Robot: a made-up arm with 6 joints.
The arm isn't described. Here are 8 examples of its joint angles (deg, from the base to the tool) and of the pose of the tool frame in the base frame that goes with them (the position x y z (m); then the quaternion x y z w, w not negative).
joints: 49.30 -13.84 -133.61 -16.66 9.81 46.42
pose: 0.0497 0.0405 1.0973 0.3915 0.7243 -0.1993 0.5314
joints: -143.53 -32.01 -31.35 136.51 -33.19 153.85
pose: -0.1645 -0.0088 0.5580 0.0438 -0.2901 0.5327 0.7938
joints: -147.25 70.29 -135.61 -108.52 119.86 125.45
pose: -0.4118 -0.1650 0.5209 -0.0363 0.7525 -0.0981 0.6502
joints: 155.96 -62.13 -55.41 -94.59 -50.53 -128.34
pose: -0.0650 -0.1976 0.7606 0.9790 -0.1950 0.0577 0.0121
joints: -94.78 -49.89 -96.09 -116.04 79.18 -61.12
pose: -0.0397 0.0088 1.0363 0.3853 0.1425 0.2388 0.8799
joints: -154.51 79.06 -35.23 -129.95 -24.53 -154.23
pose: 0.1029 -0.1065 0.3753 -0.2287 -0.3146 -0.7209 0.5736
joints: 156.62 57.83 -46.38 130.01 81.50 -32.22
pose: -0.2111 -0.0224 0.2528 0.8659 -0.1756 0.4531 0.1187
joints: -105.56 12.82 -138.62 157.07 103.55 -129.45
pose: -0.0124 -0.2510 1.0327 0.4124 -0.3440 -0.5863 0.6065
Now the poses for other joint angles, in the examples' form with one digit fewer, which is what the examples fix.
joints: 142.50 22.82 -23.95 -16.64 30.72 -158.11
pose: -0.175 0.059 0.334 -0.123 -0.595 0.753 0.251
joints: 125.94 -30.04 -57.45 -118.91 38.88 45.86
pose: -0.165 0.190 0.774 0.274 0.091 -0.299 0.909
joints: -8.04 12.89 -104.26 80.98 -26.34 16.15
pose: 0.355 -0.209 0.767 -0.694 -0.703 0.127 0.091
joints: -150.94 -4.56 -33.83 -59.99 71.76 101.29
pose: -0.195 -0.075 0.494 -0.215 0.147 -0.279 0.924
